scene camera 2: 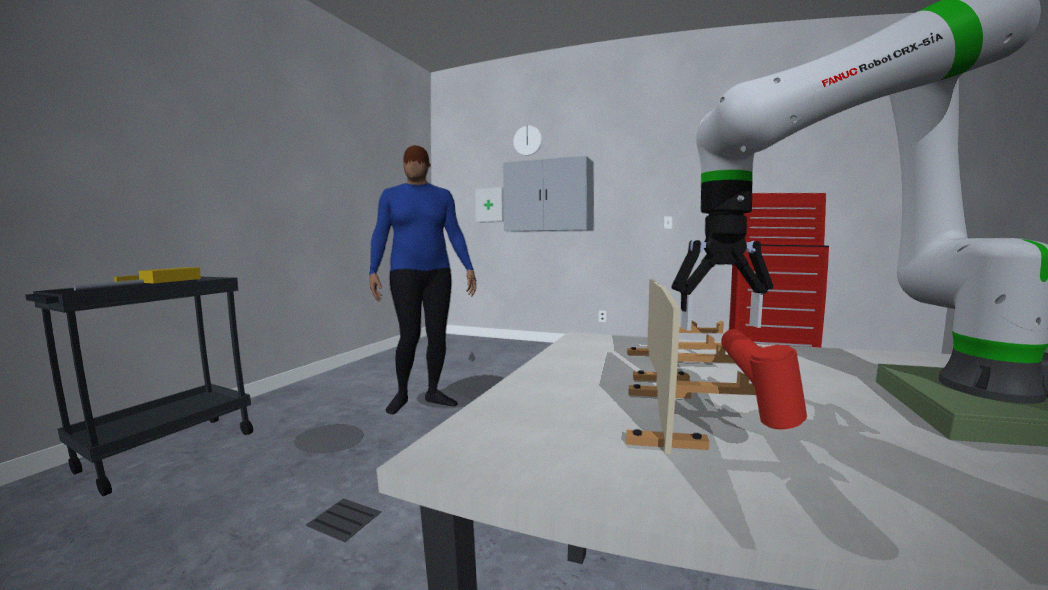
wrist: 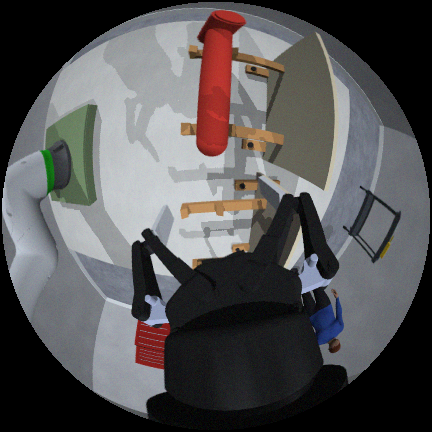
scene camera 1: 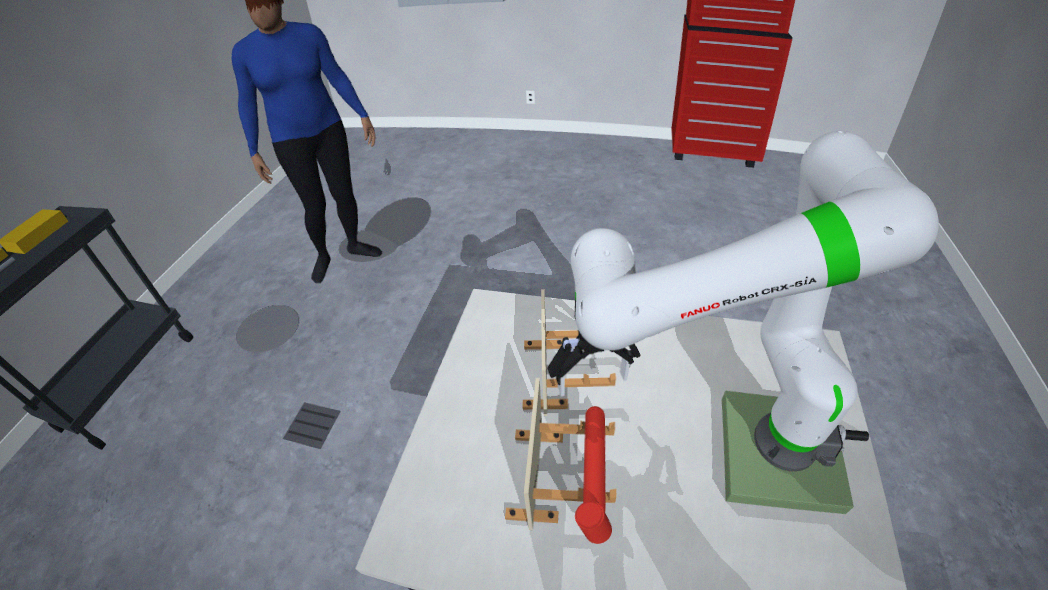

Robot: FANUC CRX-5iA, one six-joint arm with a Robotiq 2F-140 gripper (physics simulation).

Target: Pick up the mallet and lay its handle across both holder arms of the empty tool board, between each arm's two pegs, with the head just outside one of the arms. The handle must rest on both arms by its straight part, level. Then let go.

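Places are measured from the arm's base along level axes (x down, y right, z back), in millimetres.
Pixels of known places: gripper, fingertip midpoint: (scene camera 2: 721,327) (wrist: 213,197) (scene camera 1: 592,383); arm's base at its link origin: (scene camera 2: 989,388) (wrist: 59,164) (scene camera 1: 785,441).
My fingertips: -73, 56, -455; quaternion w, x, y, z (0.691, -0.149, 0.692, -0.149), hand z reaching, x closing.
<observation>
Ahead of a thing's pixels: the offset from my fingertips to its top centre, as dx, dy, dz. "spot": to the spot under its first point. Level surfaces: height alone.
The red mallet {-41, -200, +25} (scene camera 1: 594,461) (scene camera 2: 781,388) (wrist: 215,95) lies across both arms of the near tool board (scene camera 1: 533,454) (scene camera 2: 663,366) (wrist: 305,115). Its head is just outside that board's outer arm, at the end away from my gripper. The empty tool board (scene camera 1: 543,359) stands behind it in a row. Its nearer arm (scene camera 1: 586,380) (wrist: 240,205) is bare; its far arm (scene camera 1: 563,334) is partly hidden by my gripper. My gripper (scene camera 1: 594,377) (scene camera 2: 721,311) (wrist: 213,197) points down, open and empty, above the empty board's arms and apart from the mallet. The near board partly hides the empty one in scene camera 2.
Wooden feet {spot: +31, -310, -85} (scene camera 1: 530,515) (scene camera 2: 667,439) support the upright boards on the pale table {dx +111} (scene camera 1: 440,483) (scene camera 2: 513,469). The robot's green base block (scene camera 1: 784,491) (scene camera 2: 982,425) (wrist: 80,170) stands on the other side of the mallet from the boards. A person (scene camera 1: 289,80) (scene camera 2: 418,227) stands beyond the table.
</observation>
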